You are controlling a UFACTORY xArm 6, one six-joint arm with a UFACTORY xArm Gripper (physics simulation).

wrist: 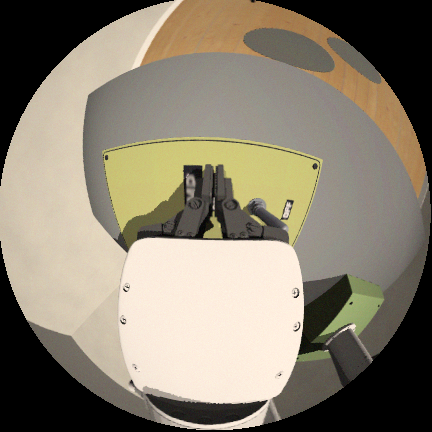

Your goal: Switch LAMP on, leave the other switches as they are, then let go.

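Seen in the pictures: gripper, fingertip midpoint: (214, 175); arm's base, link origin: (338, 336).
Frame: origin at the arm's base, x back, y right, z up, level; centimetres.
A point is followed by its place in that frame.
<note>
A yellow-green panel (150, 155) @(x -60.4, y 17.4, z -1.6 cm) lies under my gripper. My gripper (214, 175) @(x -53.3, y 17.7, z -3.3 cm) is shut and empty, its fingertips over the middle of the panel. A black label (191, 181) @(x -55.2, y 16.1, z -3.1 cm) with white letters is just left of the fingers and partly hidden by them, so I cannot read it in full. A grey switch lever (268, 215) @(x -46.9, y 17.1, z -3.0 cm) with a round base stands to the right of the fingers, apart from them, and leans toward the lower right. Its lower end is close to the gripper's right linkage. A label reading OFF (287, 210) @(x -44.3, y 17.4, z -6.7 cm) is right of the lever. The panel's lower part is hidden by the gripper.
The panel lies on a grey surface (200, 95) @(x -64.8, y 27.4, z -13.8 cm). A green box (367, 295) @(x -3.5, y 13.2, z -7.6 cm) with a thick grey cylinder (348, 350) is at the lower right. A wooden surface (210, 30) with two dark ovals (290, 50) (354, 60) shows at the top.
</note>
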